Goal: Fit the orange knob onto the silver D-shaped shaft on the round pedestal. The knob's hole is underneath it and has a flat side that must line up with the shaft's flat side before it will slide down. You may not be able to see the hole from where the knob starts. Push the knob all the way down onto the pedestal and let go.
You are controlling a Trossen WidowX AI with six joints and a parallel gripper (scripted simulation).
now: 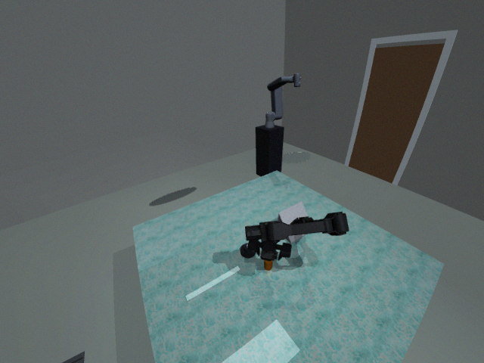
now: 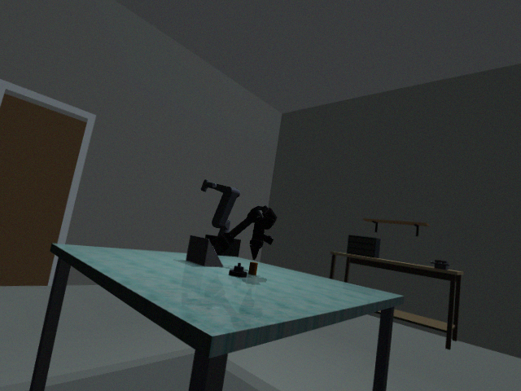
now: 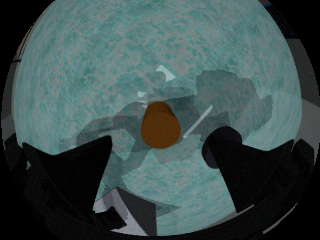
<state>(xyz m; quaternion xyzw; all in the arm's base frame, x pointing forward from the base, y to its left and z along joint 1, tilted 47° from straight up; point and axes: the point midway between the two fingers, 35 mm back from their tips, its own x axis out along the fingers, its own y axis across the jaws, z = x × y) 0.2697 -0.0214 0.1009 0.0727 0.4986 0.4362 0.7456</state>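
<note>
Now: gripper tip 30 mm above the orange knob. Also, from my gripper tip: round black pedestal 20 mm ahead, 130 mm to the right, 50 mm below.
</note>
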